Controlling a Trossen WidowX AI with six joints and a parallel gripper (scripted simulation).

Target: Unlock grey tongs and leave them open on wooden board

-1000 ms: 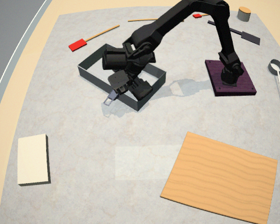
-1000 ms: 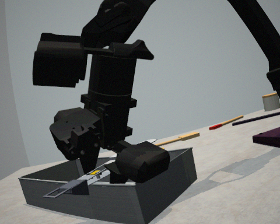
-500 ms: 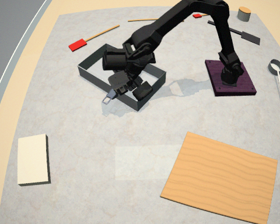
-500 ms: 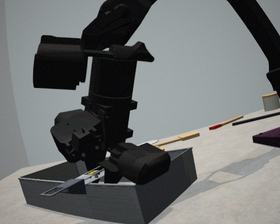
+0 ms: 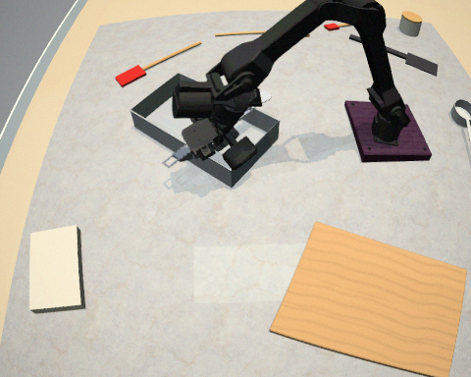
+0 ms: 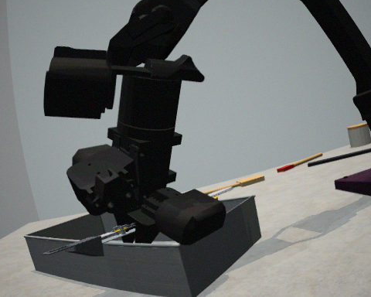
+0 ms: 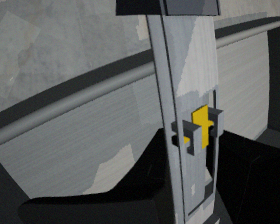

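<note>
Now: gripper tip 20 mm short of the roasting tin and 50 mm to the left of it. From my gripper tip the other things lie so: cream block: 250 mm ahead, 360 mm to the left, 20 mm below; then yellow lock piece: 30 mm to the left, 30 mm above; then red spatula: 230 mm ahead, 300 mm to the right, 30 mm below.
</note>
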